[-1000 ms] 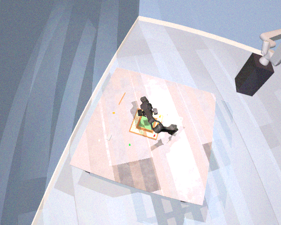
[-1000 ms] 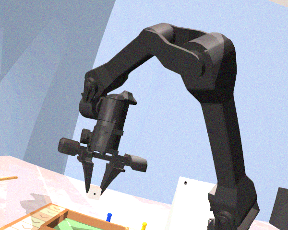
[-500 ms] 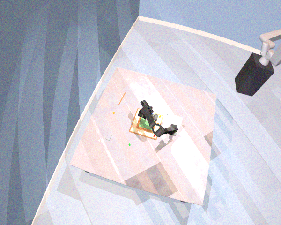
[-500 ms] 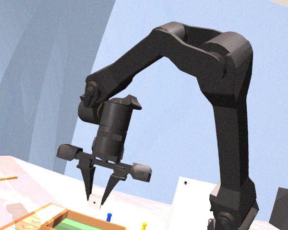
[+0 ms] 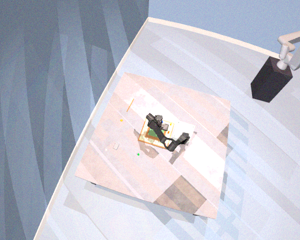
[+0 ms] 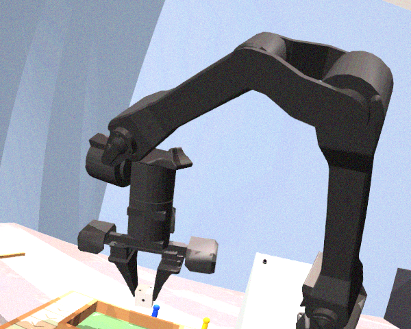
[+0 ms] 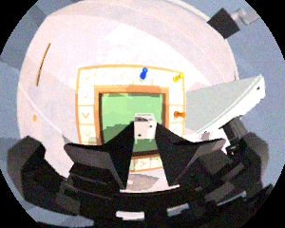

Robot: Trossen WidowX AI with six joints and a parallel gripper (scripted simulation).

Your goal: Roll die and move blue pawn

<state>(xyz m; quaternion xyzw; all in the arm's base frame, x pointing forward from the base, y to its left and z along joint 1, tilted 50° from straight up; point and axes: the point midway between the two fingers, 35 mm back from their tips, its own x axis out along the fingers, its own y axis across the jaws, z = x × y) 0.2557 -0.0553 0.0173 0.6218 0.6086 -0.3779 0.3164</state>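
Right now the blue pawn is 100 mm to the right of my gripper tip, 50 mm below it and 20 mm behind it. The rest, counted from my gripper tip: orange pawn (100 mm behind, 50 mm below); green tray (70 mm below, 10 mm to the left, 10 mm ahead); white die (right at my gripper tip).
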